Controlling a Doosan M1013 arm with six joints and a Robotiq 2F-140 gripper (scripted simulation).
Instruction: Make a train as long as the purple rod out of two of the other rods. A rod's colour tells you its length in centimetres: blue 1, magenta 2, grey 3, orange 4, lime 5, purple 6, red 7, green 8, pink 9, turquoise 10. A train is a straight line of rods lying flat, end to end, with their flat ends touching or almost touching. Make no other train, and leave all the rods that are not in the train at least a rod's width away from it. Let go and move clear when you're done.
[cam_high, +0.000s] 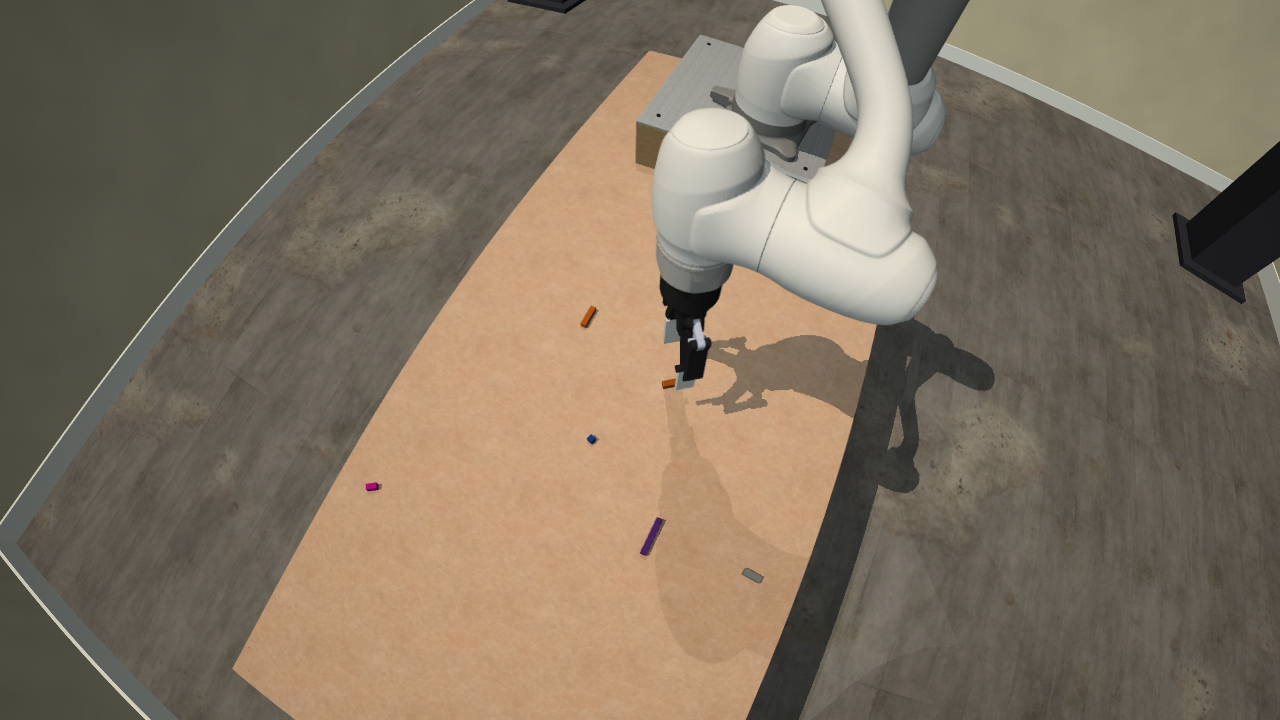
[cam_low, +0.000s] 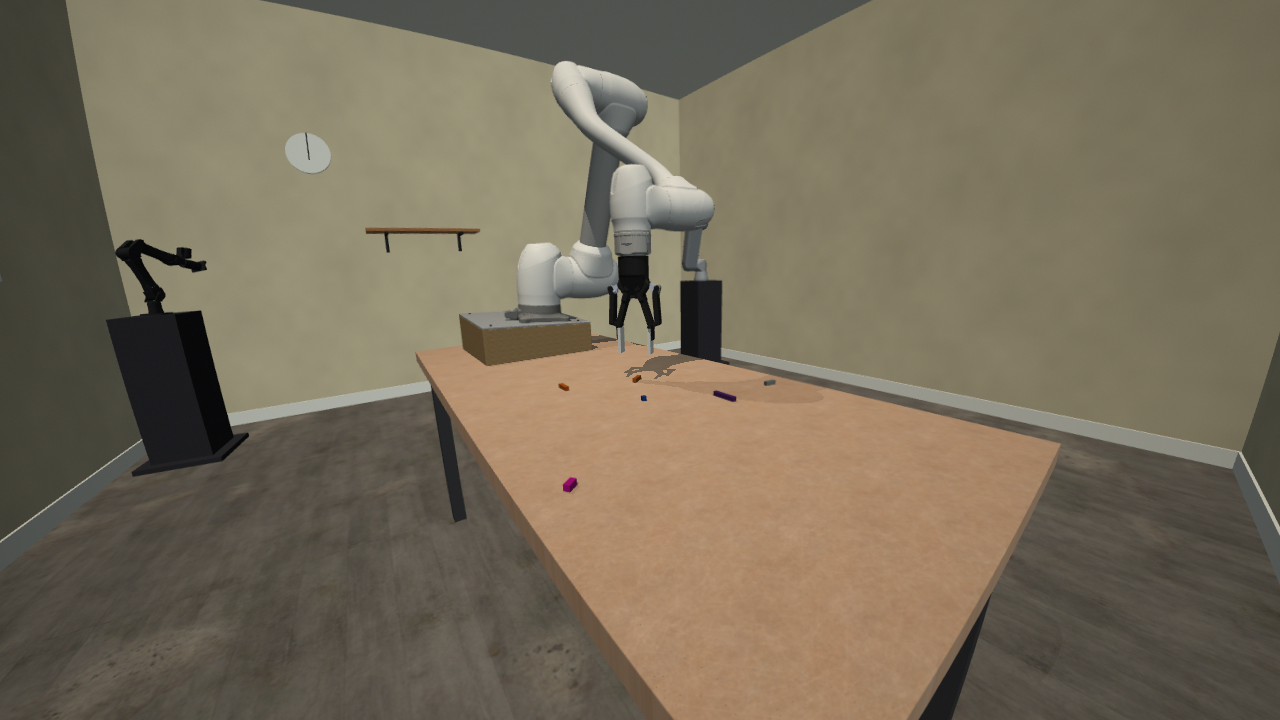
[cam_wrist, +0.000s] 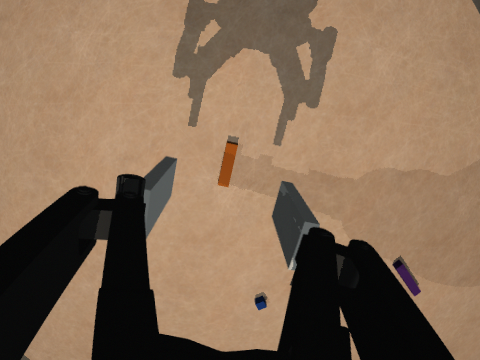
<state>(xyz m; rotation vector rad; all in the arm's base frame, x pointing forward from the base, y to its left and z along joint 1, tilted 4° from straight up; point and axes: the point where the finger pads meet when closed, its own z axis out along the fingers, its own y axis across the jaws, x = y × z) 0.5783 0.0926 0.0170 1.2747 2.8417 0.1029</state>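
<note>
Right now the orange rod is 10 cm below my hand. From my hand the other things lie so: purple rod: 24 cm ahead, 9 cm to the left, 10 cm below; grey rod: 22 cm ahead, 25 cm to the left, 10 cm below; blue rod: 15 cm ahead, 6 cm to the right, 10 cm below.
</note>
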